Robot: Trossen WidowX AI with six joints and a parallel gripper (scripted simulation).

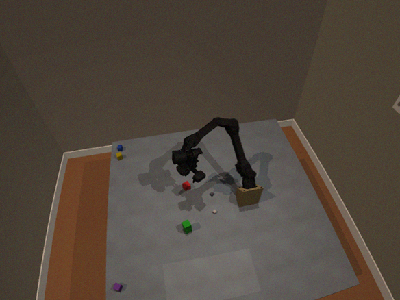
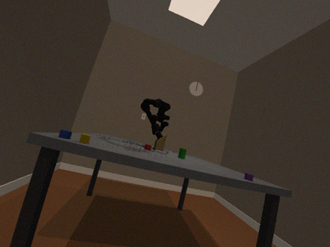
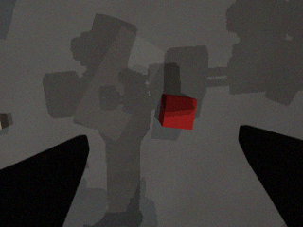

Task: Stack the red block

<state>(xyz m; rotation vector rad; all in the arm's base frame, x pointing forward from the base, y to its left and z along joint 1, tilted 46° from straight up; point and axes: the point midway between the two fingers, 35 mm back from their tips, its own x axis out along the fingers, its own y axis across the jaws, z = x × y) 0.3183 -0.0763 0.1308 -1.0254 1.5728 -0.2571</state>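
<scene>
Right now the red block is 15 cm below my gripper tip, 4 cm to the right of it and 1 cm ahead of it. From my gripper tip the other things lie so: blue block: 50 cm to the right, 39 cm ahead, 15 cm below; yellow block: 42 cm to the right, 40 cm ahead, 15 cm below; purple block: 51 cm ahead, 45 cm to the left, 15 cm below.
</scene>
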